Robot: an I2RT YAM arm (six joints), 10 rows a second.
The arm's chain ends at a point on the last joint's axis. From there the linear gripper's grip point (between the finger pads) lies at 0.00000 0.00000 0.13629 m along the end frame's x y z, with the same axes.
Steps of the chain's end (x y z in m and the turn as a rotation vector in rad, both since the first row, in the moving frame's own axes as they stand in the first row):
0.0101, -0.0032, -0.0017, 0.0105, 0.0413, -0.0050
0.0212, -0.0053, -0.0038, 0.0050, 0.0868, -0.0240
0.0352, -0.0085, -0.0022, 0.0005, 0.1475, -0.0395
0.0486, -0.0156, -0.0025, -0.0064, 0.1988, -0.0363
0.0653, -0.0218, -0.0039, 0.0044, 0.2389, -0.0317
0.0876, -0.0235, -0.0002, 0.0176, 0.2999, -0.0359
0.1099, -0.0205, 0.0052, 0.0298, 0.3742, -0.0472
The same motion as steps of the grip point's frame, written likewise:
0.0157, -0.0046, -0.0018, 0.0105, 0.0413, -0.0050
0.0330, -0.0061, -0.0043, 0.0050, 0.0868, -0.0240
0.0552, -0.0090, -0.0037, 0.0005, 0.1475, -0.0395
0.0755, -0.0152, -0.0052, -0.0064, 0.1988, -0.0363
0.0975, -0.0229, -0.0078, 0.0044, 0.2389, -0.0317
0.1278, -0.0266, -0.0063, 0.0176, 0.2999, -0.0359
0.1596, -0.0257, -0.0043, 0.0298, 0.3742, -0.0472

